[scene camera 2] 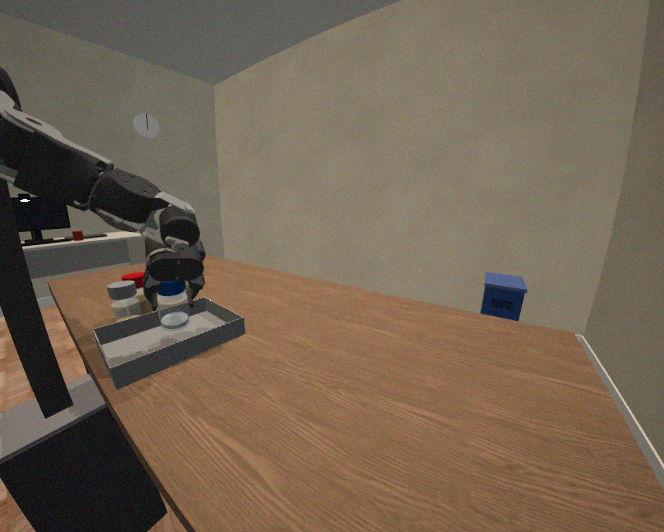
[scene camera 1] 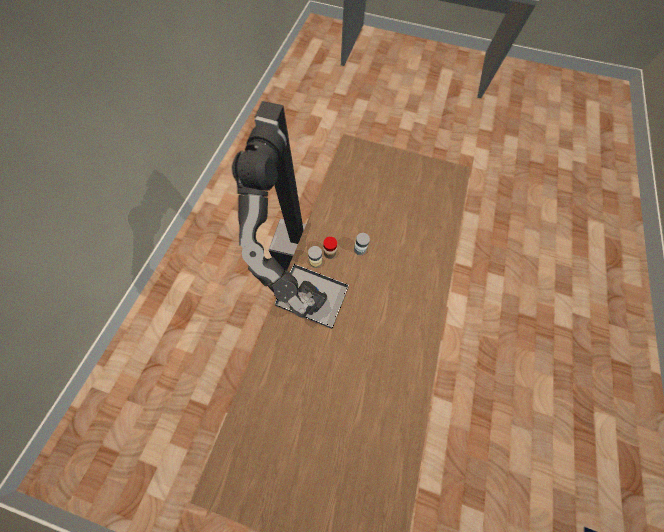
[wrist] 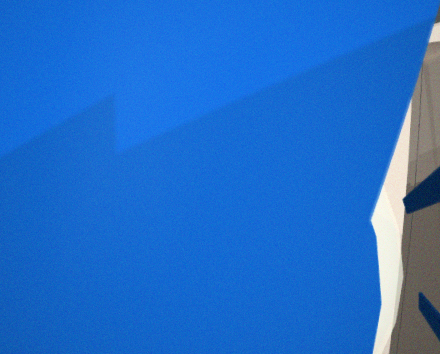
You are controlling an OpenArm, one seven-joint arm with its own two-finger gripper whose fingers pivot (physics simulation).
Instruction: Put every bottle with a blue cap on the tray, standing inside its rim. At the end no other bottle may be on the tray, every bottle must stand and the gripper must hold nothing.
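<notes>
A bottle with a blue cap (scene camera 2: 173, 311) (wrist: 200, 200) is upright inside the outline of the grey tray (scene camera 1: 338, 293) (scene camera 2: 171, 353), near its back wall. I cannot tell whether its base touches the tray floor. My gripper (scene camera 1: 314, 299) (scene camera 2: 173, 303) points down and is shut on this bottle, a finger on each side; the hand hides it in scene camera 1. A red-capped bottle (scene camera 1: 330, 247) (scene camera 2: 133, 279) and a grey-capped bottle with a yellowish lower part (scene camera 1: 314, 256) (scene camera 2: 123, 299) stand beside the tray. Another grey-capped bottle (scene camera 1: 361, 243) stands farther off.
The brown table (scene camera 1: 354, 387) (scene camera 2: 387, 376) carries the tray close to the edge on the arm's side. The arm's dark post (scene camera 1: 288, 188) (scene camera 2: 33, 310) rises beside that edge. A blue bin (scene camera 2: 501, 299) and a desk with a monitor (scene camera 2: 44, 213) are in the background.
</notes>
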